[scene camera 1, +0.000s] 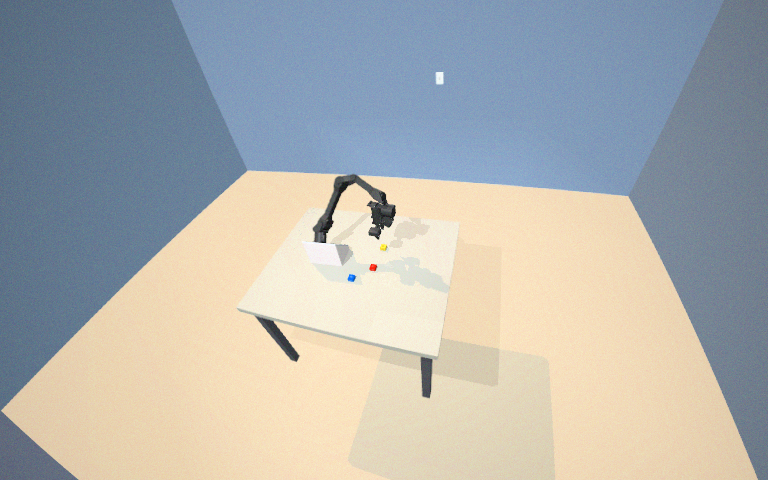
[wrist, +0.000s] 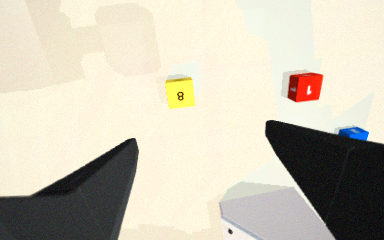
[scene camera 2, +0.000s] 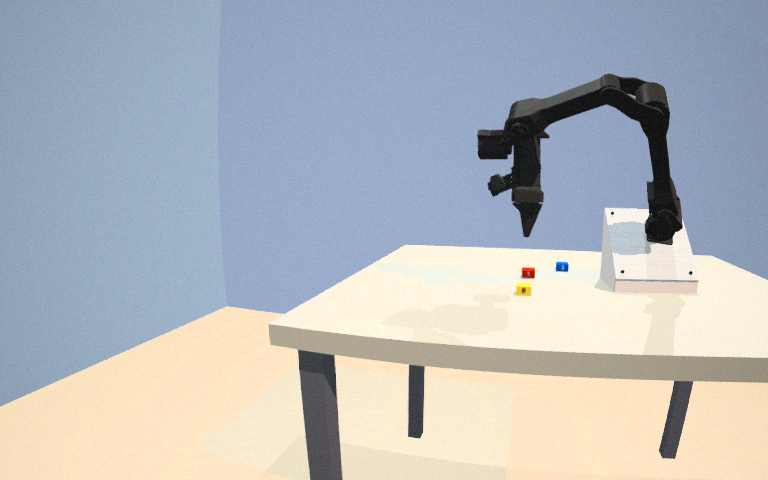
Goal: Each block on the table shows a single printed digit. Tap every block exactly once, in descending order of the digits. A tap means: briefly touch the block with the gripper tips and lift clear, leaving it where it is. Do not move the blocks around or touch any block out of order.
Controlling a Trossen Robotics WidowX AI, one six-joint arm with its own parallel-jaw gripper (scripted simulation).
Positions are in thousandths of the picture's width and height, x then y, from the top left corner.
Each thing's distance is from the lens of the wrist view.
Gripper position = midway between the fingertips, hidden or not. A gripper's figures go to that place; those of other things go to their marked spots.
gripper (wrist: 525,565): 0.11 m
yellow block (wrist: 470,390): 0.21 m
